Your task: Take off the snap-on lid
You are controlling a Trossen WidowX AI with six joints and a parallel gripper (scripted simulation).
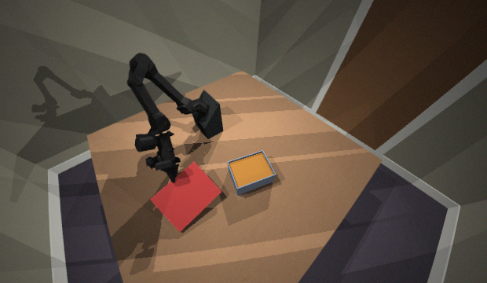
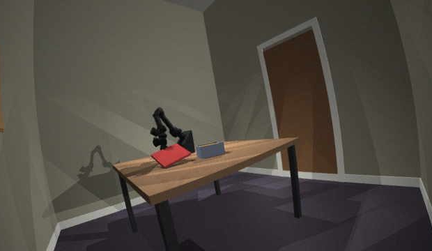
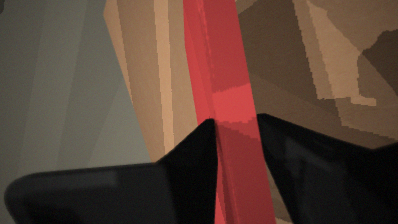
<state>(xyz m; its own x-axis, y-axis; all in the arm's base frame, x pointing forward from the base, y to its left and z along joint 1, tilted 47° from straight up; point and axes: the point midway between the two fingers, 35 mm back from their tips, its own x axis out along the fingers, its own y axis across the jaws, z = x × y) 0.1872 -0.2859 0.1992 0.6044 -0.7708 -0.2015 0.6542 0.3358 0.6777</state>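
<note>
Now: the red lid 80 mm ahead of my gripper tip and 30 mm below it. Also, from my gripper tip: box: 290 mm to the left, 200 mm ahead, 60 mm below.
</note>
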